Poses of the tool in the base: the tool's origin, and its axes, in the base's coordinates. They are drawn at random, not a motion.
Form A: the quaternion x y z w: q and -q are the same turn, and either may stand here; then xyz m.
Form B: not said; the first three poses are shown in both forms.
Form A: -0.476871, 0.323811, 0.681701, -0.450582, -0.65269, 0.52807, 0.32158
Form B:
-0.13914, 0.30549, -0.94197, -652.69
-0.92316, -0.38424, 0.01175, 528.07
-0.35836, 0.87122, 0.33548, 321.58
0, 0, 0, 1

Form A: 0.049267, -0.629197, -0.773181, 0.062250, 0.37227, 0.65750, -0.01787
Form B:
-0.98740, 0.03426, -0.15452, 372.27
-0.15826, -0.20047, 0.96683, 657.50
0.00215, 0.97910, 0.20337, -17.87
0, 0, 0, 1

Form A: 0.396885, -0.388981, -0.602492, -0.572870, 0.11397, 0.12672, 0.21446
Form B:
-0.02861, -0.99906, -0.03257, 113.97
0.38154, -0.04103, 0.92344, 126.72
-0.92391, 0.01399, 0.38235, 214.46
0, 0, 0, 1

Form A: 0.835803, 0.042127, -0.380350, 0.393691, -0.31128, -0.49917, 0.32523
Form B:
0.70712, 0.36990, -0.60263, -311.28
-0.22906, -0.68647, -0.69014, -499.17
-0.66897, 0.62605, -0.40068, 325.23
0, 0, 0, 1

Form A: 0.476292, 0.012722, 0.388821, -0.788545, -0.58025, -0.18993, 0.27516
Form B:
0.69731, 0.62532, 0.35032, -580.25
-0.60109, 0.24393, 0.76105, -189.93
0.39045, -0.74126, 0.54597, 275.16
0, 0, 0, 1

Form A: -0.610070, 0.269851, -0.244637, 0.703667, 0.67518, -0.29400, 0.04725
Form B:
0.73467, 0.01503, 0.67826, 675.18
-0.67354, 0.13593, 0.72654, -294.00
-0.08128, -0.99060, 0.10999, 47.25
0, 0, 0, 1

